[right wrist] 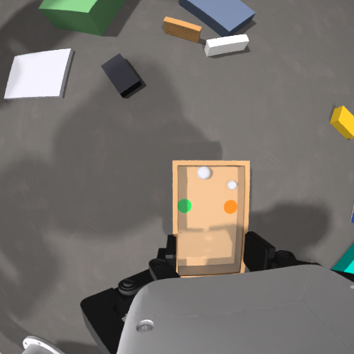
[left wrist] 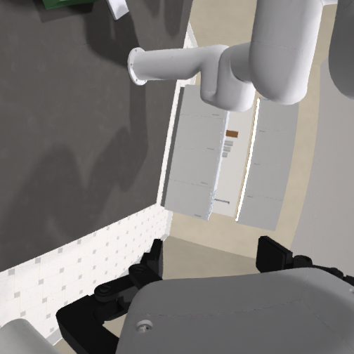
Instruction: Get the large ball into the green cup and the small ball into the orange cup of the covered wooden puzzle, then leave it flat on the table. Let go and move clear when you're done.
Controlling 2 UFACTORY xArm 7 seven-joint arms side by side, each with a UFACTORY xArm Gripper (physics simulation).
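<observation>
The wooden puzzle (right wrist: pixel 211 163) is an open-looking tray with a light wood rim in the right wrist view. The large white ball (right wrist: pixel 204 172) lies near its far wall, left of the middle. The small white ball (right wrist: pixel 232 185) lies near the right wall, beyond the orange cup (right wrist: pixel 230 206). The green cup (right wrist: pixel 184 206) is by the left wall, with no ball on it. My right gripper (right wrist: pixel 210 248) is shut on the near part of the puzzle, one finger at each long side. My left gripper (left wrist: pixel 211 254) is open and empty, away from the puzzle, which does not show in the left wrist view.
In the right wrist view, a green block (right wrist: pixel 82 15), a white slab (right wrist: pixel 40 74), a black block (right wrist: pixel 121 75), an orange block (right wrist: pixel 182 29), a white block (right wrist: pixel 226 45), a blue block (right wrist: pixel 220 14) and a yellow block (right wrist: pixel 343 122) lie on the dark table (right wrist: pixel 280 100).
</observation>
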